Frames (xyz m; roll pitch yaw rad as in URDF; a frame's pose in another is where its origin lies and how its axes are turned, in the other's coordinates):
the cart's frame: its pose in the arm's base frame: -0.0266 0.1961 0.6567 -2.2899 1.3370 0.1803
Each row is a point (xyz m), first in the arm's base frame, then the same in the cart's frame.
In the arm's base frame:
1: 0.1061 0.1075 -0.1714
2: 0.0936 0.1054 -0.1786
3: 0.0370 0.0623 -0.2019
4: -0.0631 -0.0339 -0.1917
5: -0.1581 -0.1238 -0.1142
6: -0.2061 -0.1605 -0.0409
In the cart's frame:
1: 0.8321 0.1335 -0.0306
2: 0.8362 0.1439 -0.0212
3: 0.8442 0.2156 -0.0013
4: 0.8074 0.3491 0.0136
5: 0.7067 0.4628 0.0183
6: 0.6229 0.5075 0.0209

